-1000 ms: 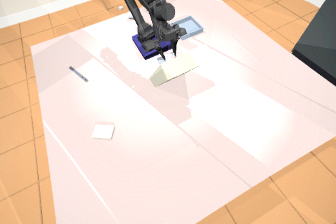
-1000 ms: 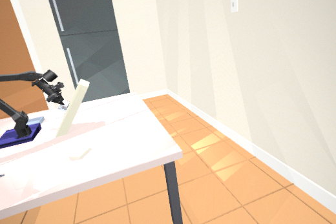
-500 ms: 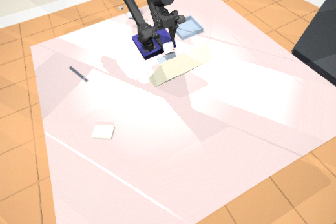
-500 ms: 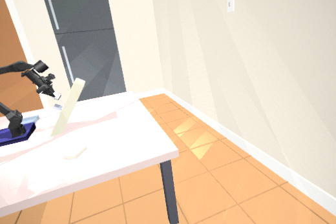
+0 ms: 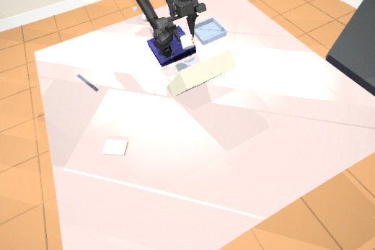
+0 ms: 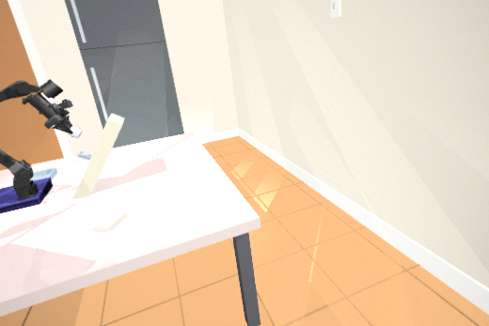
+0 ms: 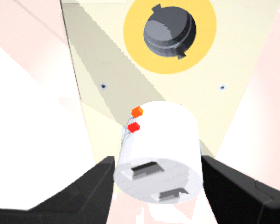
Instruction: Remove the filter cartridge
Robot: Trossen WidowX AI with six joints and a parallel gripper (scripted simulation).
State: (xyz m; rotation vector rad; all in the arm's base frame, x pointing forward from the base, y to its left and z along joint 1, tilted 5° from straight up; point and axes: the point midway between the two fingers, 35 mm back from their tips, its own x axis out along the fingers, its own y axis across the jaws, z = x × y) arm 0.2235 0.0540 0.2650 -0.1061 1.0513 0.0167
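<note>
The light blue tray is 310 mm behind my gripper tip, 250 mm to the left of it and 260 mm below it. Round my gripper tip: round white filter cartridge right at my gripper tip; then cream service panel 70 mm ahead, 10 mm to the right, 120 mm below; then white card 150 mm ahead, 410 mm to the right, 270 mm below.
</note>
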